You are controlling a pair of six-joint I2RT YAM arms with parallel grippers.
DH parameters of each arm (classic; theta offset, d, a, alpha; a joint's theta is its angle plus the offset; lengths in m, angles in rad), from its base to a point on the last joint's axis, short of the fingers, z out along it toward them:
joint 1: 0 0.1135 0.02 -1.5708
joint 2: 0 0 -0.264 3.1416
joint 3: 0.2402 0 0.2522 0
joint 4: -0.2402 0 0.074 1.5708
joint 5: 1.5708 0 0 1.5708
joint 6: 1.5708 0.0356 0 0
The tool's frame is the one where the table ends.
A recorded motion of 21 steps. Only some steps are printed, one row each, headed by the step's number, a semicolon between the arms.
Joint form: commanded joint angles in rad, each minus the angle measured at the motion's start. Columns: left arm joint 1, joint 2, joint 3, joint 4, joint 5, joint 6; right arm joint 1, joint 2, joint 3, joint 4, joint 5, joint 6.
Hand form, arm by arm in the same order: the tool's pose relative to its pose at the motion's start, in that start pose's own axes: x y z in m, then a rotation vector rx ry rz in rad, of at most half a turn. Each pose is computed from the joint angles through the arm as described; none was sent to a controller.
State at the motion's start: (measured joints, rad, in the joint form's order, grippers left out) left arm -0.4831 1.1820 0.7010 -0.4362 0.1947 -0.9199; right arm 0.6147 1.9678 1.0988 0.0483 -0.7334 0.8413
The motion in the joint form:
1: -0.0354 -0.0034 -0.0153 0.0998 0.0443 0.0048; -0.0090 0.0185 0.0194 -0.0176 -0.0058 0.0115
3: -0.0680 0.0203 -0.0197 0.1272 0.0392 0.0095; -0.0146 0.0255 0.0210 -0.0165 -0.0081 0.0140
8: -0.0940 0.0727 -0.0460 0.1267 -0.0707 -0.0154; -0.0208 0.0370 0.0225 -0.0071 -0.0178 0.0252
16: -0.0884 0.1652 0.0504 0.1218 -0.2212 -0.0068; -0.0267 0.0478 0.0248 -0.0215 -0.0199 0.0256
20: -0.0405 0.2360 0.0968 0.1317 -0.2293 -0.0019; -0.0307 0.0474 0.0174 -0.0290 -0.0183 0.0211
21: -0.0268 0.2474 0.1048 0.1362 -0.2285 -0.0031; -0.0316 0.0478 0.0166 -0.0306 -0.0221 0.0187
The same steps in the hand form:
1: 0.0040 -0.0106 0.0025 0.1043 0.0046 0.0502; -0.0045 -0.0032 0.0010 0.0061 0.0050 0.0276
3: 0.0094 -0.0144 0.0095 0.1092 0.0205 0.0790; -0.0061 -0.0058 0.0010 0.0074 0.0042 0.0361
8: 0.0161 -0.0043 0.0260 -0.0111 -0.0082 0.0593; -0.0080 -0.0093 0.0018 0.0017 0.0065 0.0511
16: -0.0033 -0.0194 0.0341 -0.0999 -0.1339 0.0636; -0.0086 -0.0142 0.0024 0.0131 0.0143 0.0704
20: -0.0211 -0.0190 0.0436 -0.1319 -0.1569 0.0297; -0.0074 -0.0174 0.0015 0.0223 0.0169 0.0780
21: -0.0256 -0.0182 0.0448 -0.1348 -0.1642 0.0177; -0.0072 -0.0180 0.0014 0.0212 0.0203 0.0781

